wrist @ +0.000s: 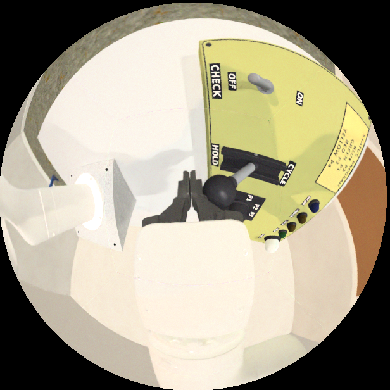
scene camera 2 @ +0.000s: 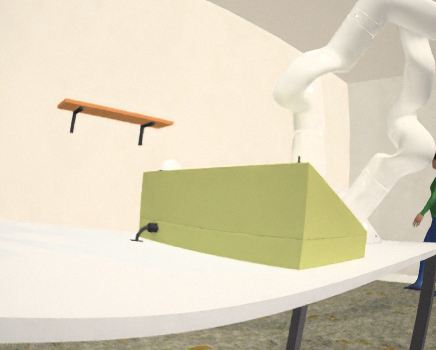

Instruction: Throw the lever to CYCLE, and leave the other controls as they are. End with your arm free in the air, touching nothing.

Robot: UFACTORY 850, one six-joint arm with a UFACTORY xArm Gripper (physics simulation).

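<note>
The yellow-green console [scene camera 2: 220, 205] [wrist: 237, 120] stands on the table. In the wrist view its lever [wrist: 220, 192] has a black ball knob on a grey shaft, which rises from the middle of a black slot and leans toward the HOLD side, away from CYCLE. My gripper [wrist: 190, 177] is shut and empty, its fingertips beside the knob on the HOLD side; whether they touch it I cannot tell. In scene camera 2 the console hides the lever's slot and most of the gripper; a small dark tip shows above its top edge.
A grey toggle switch [wrist: 260, 83] sits at the OFF side. A selector plate marked P1, P2, P3 [wrist: 256, 202] lies beside the lever, its dial partly hidden. Several small lamps and a white dome [wrist: 271, 244] [scene camera 2: 171, 165] are along one edge. An orange shelf [scene camera 2: 115, 114] hangs on the wall.
</note>
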